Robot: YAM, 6 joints.
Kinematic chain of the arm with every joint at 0, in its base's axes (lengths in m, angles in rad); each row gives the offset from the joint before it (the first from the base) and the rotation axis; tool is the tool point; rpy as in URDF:
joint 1: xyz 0 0 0.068 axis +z
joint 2: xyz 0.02 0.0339 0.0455 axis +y
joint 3: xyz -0.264 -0.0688 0 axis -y
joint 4: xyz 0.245 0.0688 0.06 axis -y
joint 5: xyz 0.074 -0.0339 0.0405 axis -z
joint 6: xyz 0.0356 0 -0.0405 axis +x
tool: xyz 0 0 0 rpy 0 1.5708 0
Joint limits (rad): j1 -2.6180..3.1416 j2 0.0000..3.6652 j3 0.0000..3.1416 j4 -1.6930..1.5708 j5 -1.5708..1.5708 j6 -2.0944..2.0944
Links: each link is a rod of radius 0.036 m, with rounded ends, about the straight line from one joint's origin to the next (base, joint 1, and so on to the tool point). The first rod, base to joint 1, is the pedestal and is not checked.
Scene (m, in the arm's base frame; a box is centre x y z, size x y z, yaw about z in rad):
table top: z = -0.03
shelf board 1: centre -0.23 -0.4 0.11 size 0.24 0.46 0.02 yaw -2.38
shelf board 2: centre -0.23 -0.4 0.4 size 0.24 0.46 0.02 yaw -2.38
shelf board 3: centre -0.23 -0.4 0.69 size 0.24 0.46 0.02 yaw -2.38
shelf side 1: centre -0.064 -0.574 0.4 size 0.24 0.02 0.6 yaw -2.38
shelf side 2: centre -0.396 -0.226 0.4 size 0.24 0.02 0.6 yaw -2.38
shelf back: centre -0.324 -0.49 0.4 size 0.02 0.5 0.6 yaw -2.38
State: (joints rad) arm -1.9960 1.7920 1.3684 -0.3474 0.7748 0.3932
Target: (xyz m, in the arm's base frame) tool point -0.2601 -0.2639 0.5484
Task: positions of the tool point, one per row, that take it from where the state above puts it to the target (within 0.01 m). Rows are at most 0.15 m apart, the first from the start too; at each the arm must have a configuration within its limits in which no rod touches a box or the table.
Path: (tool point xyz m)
1: -0.1122 -0.2965 0.2654
2: -0.0577 -0.2288 0.2558
3: -0.1003 -0.2366 0.3512
4: -0.1323 -0.2074 0.4524
5: -0.1380 -0.1474 0.5484
6: -0.1961 -0.2077 0.5595
7: -0.2601 -0.2639 0.5484

